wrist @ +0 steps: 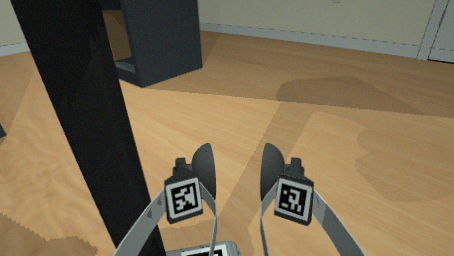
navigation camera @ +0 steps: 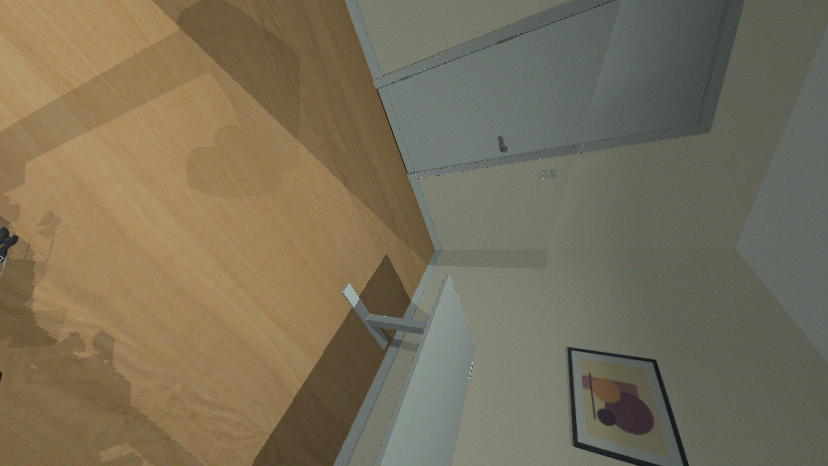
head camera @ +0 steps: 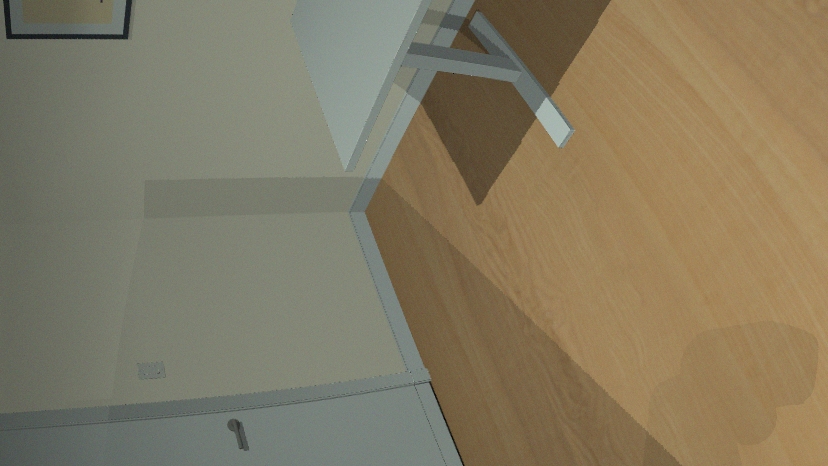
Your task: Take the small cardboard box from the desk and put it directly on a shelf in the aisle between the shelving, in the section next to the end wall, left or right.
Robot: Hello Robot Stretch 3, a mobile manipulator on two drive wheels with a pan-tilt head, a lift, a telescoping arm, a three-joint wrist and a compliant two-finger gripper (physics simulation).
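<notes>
A pale desk stands along the wall, and part of its top and a T-shaped leg show in the head view and the navigation view. The small cardboard box does not show in these views. In the wrist view, my gripper is open, with wood floor showing between its fingertips. A dark, open-sided unit stands near the wall at the upper left of the wrist view; I cannot tell whether it is part of the shelving. The aisle does not show in any view.
A closed door is in the wall near the desk's corner. A framed picture hangs above the desk. My black mast crosses the left of the wrist view. Shadows lie on the wood floor.
</notes>
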